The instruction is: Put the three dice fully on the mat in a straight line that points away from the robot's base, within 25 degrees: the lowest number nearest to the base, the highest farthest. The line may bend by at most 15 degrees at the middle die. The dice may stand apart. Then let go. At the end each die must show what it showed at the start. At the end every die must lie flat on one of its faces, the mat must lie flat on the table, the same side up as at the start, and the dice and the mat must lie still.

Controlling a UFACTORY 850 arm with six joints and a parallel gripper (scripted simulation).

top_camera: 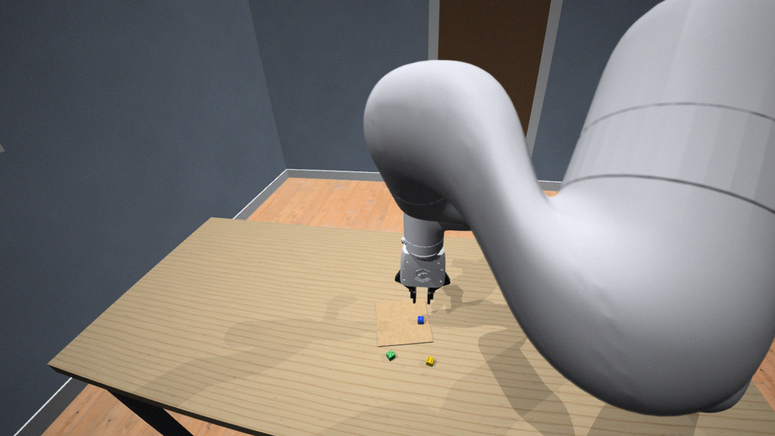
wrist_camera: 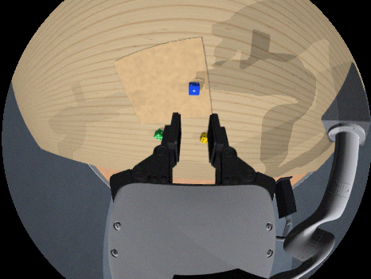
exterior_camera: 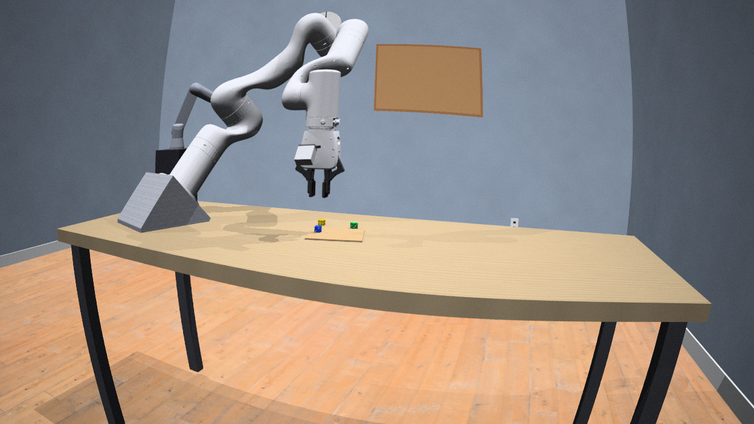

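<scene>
Right now my hand is 6 cm short of the green die, 11 cm to the right of it and 11 cm above it. Round my hand: yellow die: 3 cm behind, 11 cm to the left, 11 cm below; blue die: 10 cm below; tan mat: 5 cm ahead, 11 cm below.
</scene>
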